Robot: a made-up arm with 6 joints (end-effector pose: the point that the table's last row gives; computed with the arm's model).
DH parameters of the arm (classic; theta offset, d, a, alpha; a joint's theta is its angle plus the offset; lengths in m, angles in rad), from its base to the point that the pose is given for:
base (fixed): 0 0 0 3.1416
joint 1: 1.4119 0 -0.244 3.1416
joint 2: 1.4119 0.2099 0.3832 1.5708
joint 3: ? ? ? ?
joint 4: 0 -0.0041 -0.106 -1.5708
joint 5: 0 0.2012 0.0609 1.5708
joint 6: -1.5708 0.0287 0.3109 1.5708
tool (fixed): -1.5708 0.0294 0 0
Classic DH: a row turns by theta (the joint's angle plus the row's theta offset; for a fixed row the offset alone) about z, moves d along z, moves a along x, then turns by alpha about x.
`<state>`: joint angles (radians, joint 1 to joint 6).
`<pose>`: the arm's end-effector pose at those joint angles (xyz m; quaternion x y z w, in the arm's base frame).
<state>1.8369 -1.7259 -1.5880 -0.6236 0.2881 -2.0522</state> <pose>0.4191 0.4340 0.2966 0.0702 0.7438 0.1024 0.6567</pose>
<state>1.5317 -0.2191 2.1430 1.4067 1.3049 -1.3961</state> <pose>0.2108 -0.6245 0.1011 -0.9111 -0.0734 -0.0419 0.4034</pose>
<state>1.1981 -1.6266 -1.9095 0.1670 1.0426 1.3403</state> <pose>0.3070 0.3001 0.0808 0.1834 0.6044 -0.6438 0.4320</pose>
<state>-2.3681 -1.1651 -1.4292 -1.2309 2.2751 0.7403</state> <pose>0.1394 -0.1292 -0.0355 -0.2820 -0.3292 -0.1663 0.8857</pose>
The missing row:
joint 3: -1.5708 0.021 0.3767 1.5708
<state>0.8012 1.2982 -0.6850 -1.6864 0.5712 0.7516</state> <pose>0.3408 0.4081 -0.1090 0.2603 0.2685 -0.1757 0.9106</pose>
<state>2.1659 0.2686 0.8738 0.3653 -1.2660 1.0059</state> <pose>0.0625 -0.5230 -0.2336 -0.1166 0.5825 -0.6801 0.4296</pose>
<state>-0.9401 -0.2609 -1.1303 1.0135 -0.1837 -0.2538</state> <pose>-0.2873 0.2605 0.0653 -0.5072 0.4123 0.3902 0.6485</pose>
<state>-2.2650 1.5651 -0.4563 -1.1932 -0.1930 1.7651</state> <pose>-0.0751 -0.2802 -0.3640 0.1264 0.3128 -0.8208 0.4610</pose>
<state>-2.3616 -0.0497 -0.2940 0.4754 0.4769 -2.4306</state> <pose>-0.1058 0.2586 0.2407 0.2874 0.7818 0.5414 0.1139</pose>
